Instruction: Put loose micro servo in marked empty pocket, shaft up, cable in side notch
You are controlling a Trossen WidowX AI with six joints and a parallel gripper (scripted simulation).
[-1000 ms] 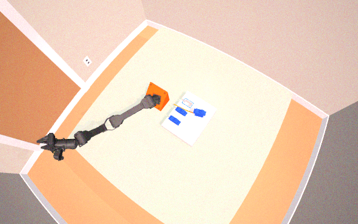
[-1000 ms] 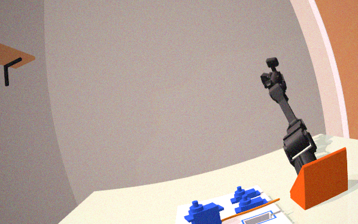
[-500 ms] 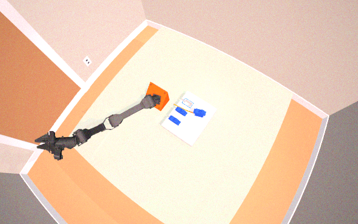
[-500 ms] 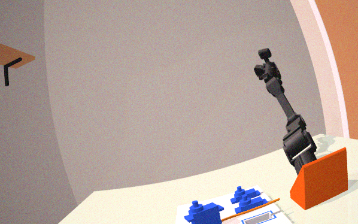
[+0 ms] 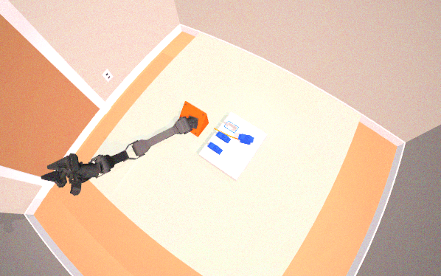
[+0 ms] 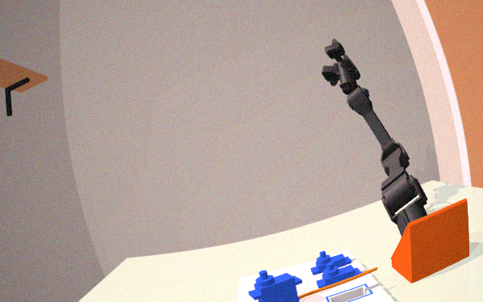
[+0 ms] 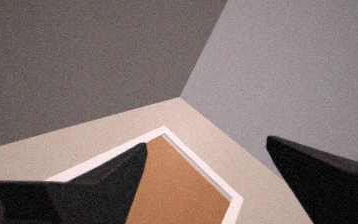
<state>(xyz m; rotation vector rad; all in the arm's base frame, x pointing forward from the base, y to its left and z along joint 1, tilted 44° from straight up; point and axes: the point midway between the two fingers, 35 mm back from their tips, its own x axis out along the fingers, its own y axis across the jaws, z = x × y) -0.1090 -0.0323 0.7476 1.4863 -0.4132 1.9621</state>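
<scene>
The white deck is 570 mm below my gripper tip, 530 mm to the left of it and 490 mm ahead of it.
</scene>
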